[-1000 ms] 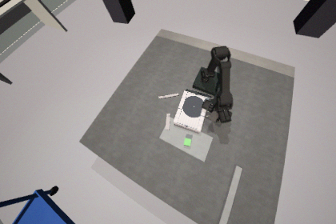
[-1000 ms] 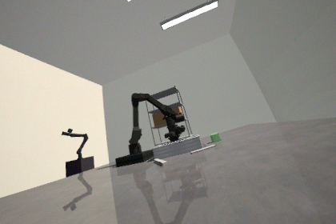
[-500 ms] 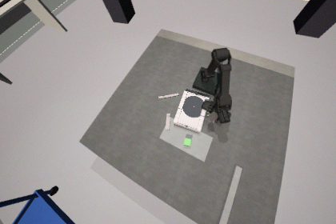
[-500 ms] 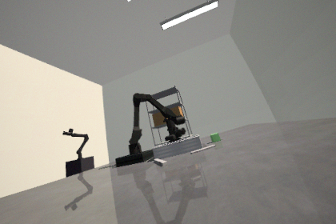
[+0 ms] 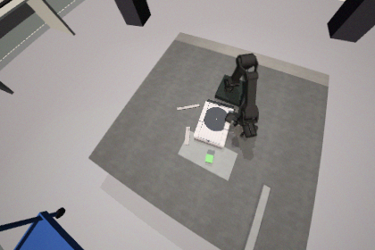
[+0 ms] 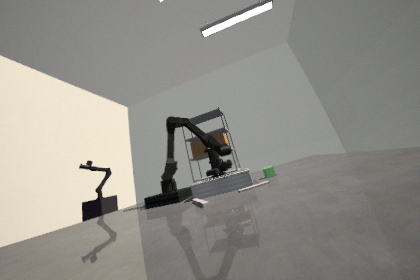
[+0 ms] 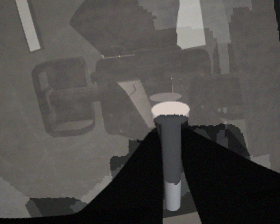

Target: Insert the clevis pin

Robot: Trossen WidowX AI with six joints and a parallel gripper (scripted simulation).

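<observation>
My gripper tip is 15 cm to the left of the dark aluminium disc and 6 cm below it. The rest, counted from my gripper tip: steel tray 3 cm ahead, 16 cm to the right, 4 cm above; green block 24 cm ahead, 13 cm to the right, 2 cm above; steel clevis pin 1 cm behind, 1 cm above.
</observation>
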